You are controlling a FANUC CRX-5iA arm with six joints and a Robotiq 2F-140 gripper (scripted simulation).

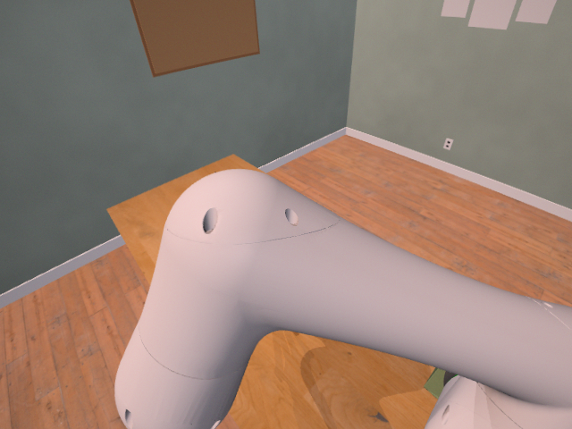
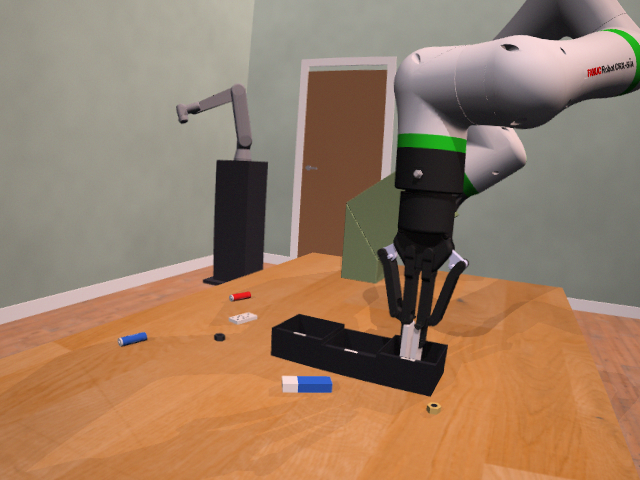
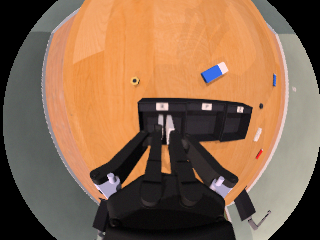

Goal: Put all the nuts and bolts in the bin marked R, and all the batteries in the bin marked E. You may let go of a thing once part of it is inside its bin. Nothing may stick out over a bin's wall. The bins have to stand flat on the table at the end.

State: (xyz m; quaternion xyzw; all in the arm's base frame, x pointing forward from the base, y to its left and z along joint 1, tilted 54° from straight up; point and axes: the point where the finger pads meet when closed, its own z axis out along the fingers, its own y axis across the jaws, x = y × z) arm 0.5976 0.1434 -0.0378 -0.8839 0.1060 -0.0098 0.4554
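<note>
Now: hand 190 mm past the red battery, 400 mm to the left of it and 40 mm above it. The rest, counted from my hand: blue-and-white eraser (100 mm ahead, 120 mm to the right, 40 mm below); black three-compartment bin (80 mm to the right, 30 mm below); brass nut (90 mm ahead, 50 mm to the left, 50 mm below).
</note>
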